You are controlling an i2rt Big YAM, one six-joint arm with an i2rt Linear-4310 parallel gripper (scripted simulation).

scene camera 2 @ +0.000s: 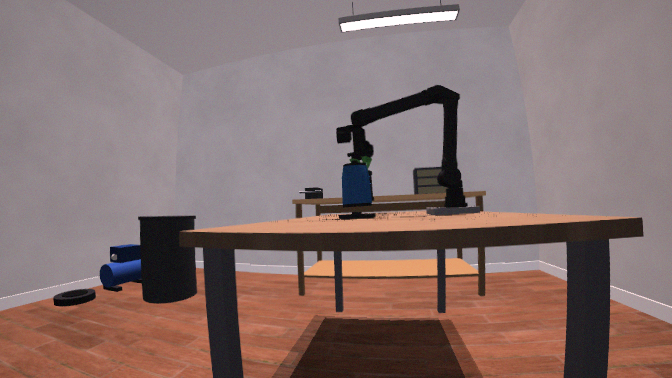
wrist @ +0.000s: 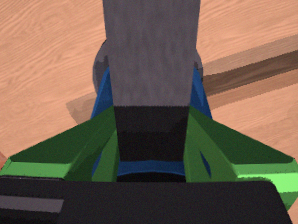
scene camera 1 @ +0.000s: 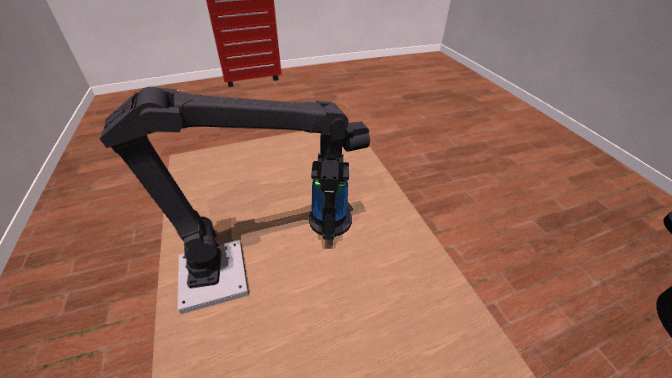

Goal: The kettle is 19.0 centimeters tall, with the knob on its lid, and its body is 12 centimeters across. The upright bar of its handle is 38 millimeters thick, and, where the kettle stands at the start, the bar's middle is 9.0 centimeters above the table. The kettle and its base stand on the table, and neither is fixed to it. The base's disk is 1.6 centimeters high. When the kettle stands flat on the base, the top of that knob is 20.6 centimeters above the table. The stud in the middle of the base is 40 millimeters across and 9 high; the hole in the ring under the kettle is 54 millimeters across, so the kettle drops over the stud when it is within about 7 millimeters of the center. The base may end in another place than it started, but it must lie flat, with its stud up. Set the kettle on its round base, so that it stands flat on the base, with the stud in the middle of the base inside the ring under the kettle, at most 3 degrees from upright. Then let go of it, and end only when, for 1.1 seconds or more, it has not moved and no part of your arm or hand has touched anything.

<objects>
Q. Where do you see a blue kettle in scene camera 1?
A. At 328,209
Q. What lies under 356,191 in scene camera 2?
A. A blue kettle.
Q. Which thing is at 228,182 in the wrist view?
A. My gripper.
</objects>
